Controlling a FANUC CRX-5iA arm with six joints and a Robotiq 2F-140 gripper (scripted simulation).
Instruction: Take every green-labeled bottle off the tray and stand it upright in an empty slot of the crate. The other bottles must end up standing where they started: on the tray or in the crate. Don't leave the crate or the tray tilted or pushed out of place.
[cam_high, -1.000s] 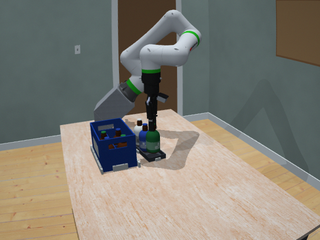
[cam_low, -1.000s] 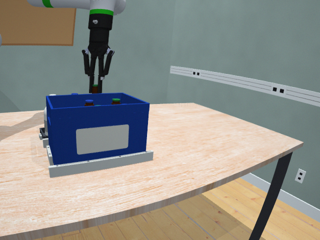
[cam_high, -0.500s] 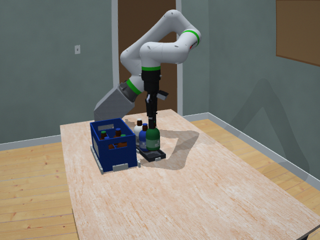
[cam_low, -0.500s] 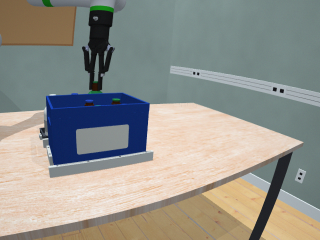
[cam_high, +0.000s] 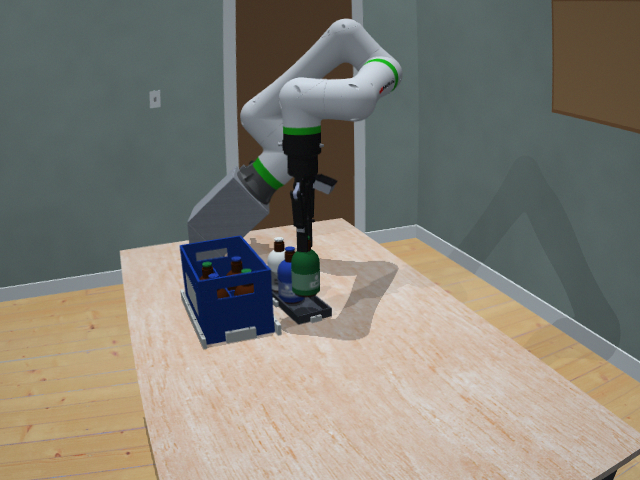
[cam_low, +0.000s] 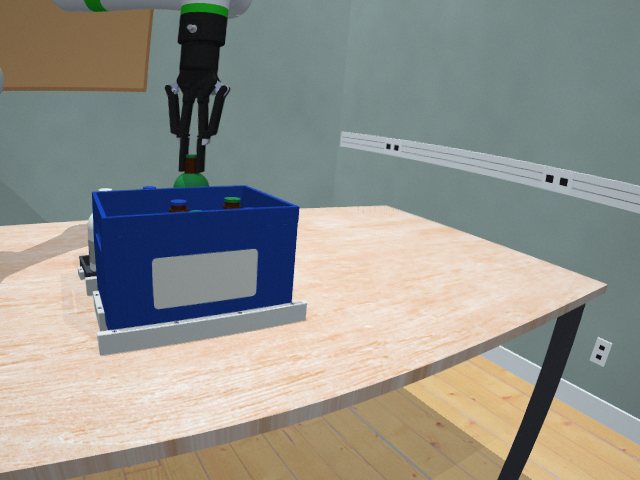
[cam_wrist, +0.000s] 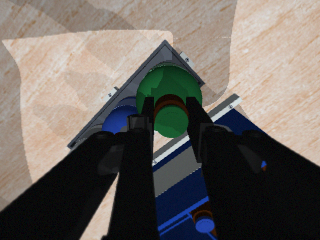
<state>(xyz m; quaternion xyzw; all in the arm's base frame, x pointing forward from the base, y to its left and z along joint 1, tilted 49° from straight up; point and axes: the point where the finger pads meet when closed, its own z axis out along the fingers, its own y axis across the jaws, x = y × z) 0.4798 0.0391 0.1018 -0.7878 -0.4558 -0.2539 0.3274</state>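
The green-labeled bottle lies 80 mm below my hand. Also, from my hand: white-labeled bottle (170 mm behind, 50 mm to the right, 130 mm below); then blue-labeled bottle (80 mm behind, 30 mm to the right, 130 mm below); then black tray (80 mm behind, 30 mm to the right, 210 mm below).
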